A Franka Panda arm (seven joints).
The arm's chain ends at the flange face. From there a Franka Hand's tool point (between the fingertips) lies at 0.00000 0.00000 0.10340 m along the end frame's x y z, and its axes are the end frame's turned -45 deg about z.
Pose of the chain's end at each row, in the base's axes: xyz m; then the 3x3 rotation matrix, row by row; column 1 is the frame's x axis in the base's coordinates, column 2 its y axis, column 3 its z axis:
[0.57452, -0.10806, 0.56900], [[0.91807, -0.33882, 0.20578], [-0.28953, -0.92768, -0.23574], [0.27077, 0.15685, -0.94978]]
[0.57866, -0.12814, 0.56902], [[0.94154, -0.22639, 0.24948], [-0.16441, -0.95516, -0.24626], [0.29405, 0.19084, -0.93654]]
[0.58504, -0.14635, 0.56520], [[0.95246, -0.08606, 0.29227], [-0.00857, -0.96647, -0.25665], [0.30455, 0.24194, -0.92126]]
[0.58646, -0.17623, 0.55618], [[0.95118, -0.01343, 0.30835], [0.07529, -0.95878, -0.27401], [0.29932, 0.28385, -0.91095]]
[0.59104, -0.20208, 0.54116], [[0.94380, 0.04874, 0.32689], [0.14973, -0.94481, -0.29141], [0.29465, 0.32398, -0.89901]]
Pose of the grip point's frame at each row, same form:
[0.59580, -0.13244, 0.47079], [[0.88876, 0.40959, 0.20578], [0.45124, -0.86070, -0.23574], [0.08055, 0.30237, -0.94978]]
[0.60446, -0.15360, 0.47218], [[0.82585, 0.50569, 0.24948], [0.55914, -0.79166, -0.24626], [0.07298, 0.34287, -0.93654]]
[0.61526, -0.17289, 0.46994], [[0.73434, 0.61264, 0.29227], [0.67734, -0.68946, -0.25665], [0.04427, 0.38643, -0.92126]]
[0.61834, -0.20456, 0.46199], [[0.68208, 0.66309, 0.30835], [0.73120, -0.62472, -0.27401], [0.01094, 0.41236, -0.91095]]
[0.62484, -0.23221, 0.44820], [[0.63290, 0.70183, 0.32689], [0.77396, -0.56221, -0.29141], [-0.02074, 0.43744, -0.89901]]

